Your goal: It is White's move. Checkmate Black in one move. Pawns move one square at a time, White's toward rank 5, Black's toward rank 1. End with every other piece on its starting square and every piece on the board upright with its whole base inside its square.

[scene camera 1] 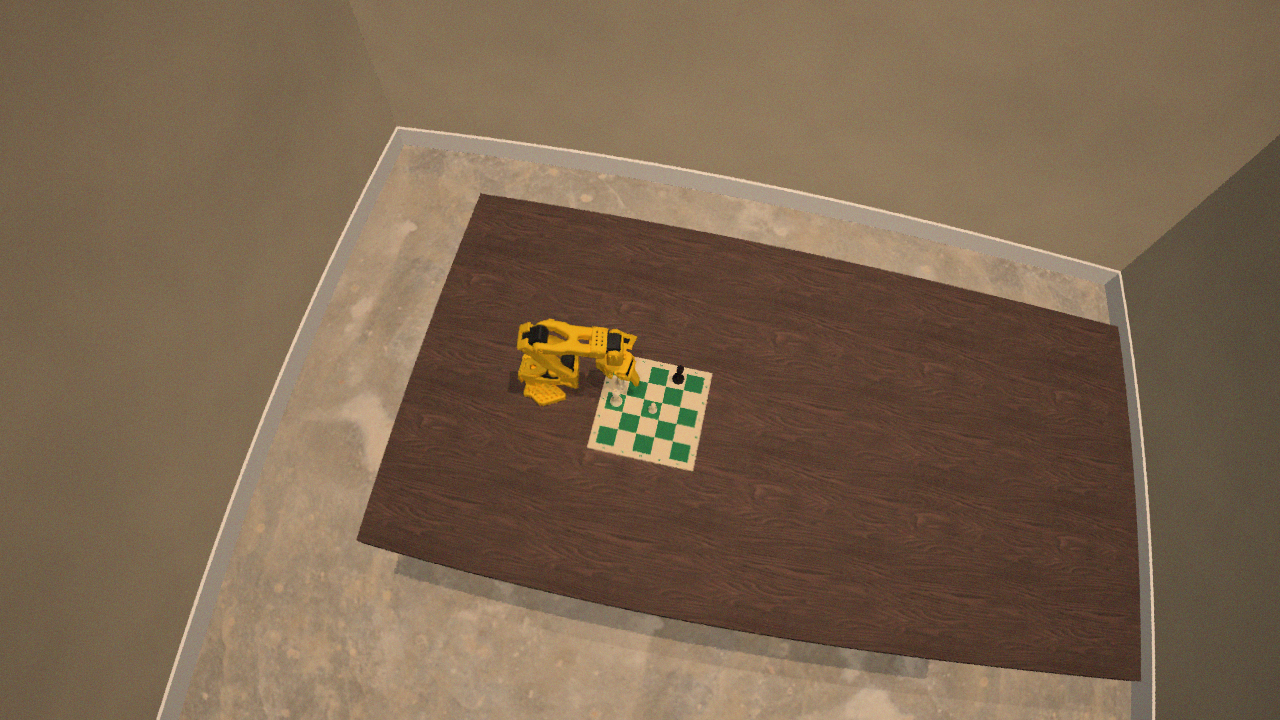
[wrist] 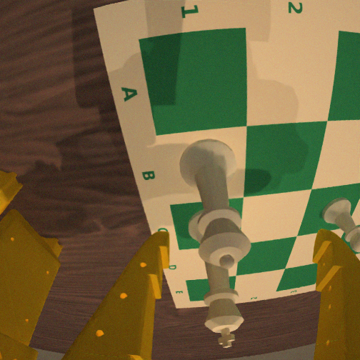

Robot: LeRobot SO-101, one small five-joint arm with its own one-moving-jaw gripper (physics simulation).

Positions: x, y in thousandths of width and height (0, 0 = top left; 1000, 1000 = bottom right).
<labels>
chessboard: scene camera 1 524, 608; wrist 757, 243
</labels>
